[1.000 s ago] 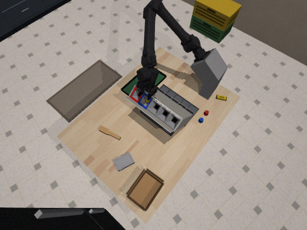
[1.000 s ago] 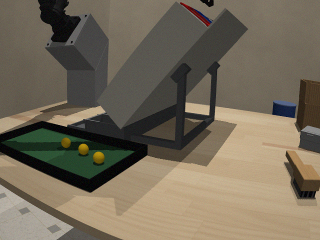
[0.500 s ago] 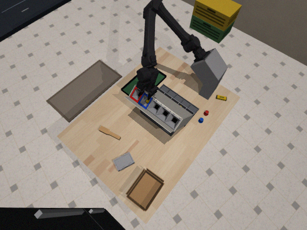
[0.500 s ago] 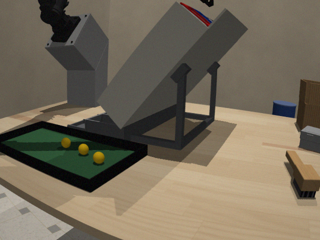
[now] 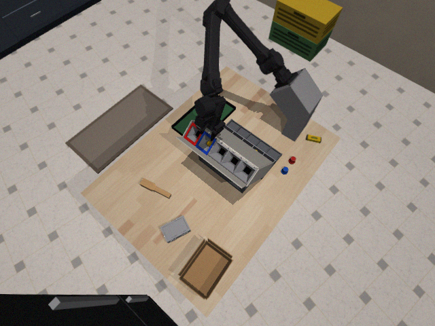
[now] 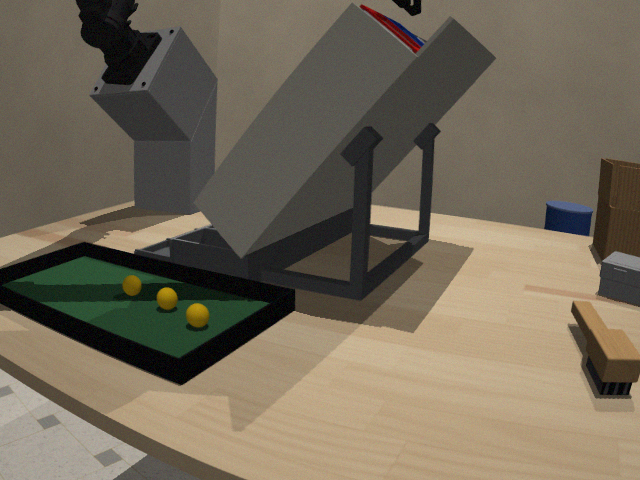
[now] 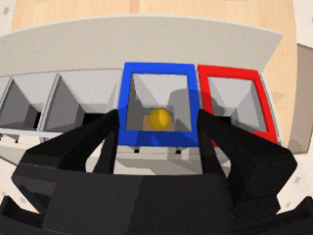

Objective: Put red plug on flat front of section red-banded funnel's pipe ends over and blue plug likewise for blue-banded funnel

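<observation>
Now: hand 50 mm above the blue band and 10 mm short of it. Round my hand: sloped grey cover (160 mm below, 140 mm behind, 70 mm to the left); grey box (360 mm ahead, 350 mm below, 110 mm to the left); green marble tray (360 mm below, 260 mm to the right, 260 mm behind).
</observation>
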